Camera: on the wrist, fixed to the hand. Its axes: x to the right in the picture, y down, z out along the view.
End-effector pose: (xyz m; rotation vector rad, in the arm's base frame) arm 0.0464 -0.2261 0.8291 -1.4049 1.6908 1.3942
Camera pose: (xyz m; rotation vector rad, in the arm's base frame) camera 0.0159 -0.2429 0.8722 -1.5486 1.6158 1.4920
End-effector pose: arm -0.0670 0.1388 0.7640 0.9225 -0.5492 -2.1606
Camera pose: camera -0.0188 0.1228 0.7861 0.9126 -0.3573 -2.1737
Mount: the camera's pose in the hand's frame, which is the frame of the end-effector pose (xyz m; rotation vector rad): -0.0215 0.0454 -0.0233 -0.1380 0.0479 -0.0372
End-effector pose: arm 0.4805 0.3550 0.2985 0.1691 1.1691 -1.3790
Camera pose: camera 0.5098 0.3979 0.2793 0.0828 1.3085 -1.3276
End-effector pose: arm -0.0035 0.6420 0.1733 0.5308 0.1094 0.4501
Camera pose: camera -0.0453 0.6782 0.1762 0.3820 0.1330 0.4308
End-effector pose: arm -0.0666 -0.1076 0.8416 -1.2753 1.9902 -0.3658
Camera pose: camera -0.1081 -0.0710 0.8404 -1.4027 2.0643 -0.2832
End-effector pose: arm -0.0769 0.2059 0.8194 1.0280 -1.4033 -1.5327
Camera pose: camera -0.0460 0.2150 0.8645 1.0046 -1.2338 -1.5979
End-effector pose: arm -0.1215 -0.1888 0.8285 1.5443 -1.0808 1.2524
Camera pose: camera -0.1736 -0.1762 0.8147 1.4174 -1.0800 1.1594
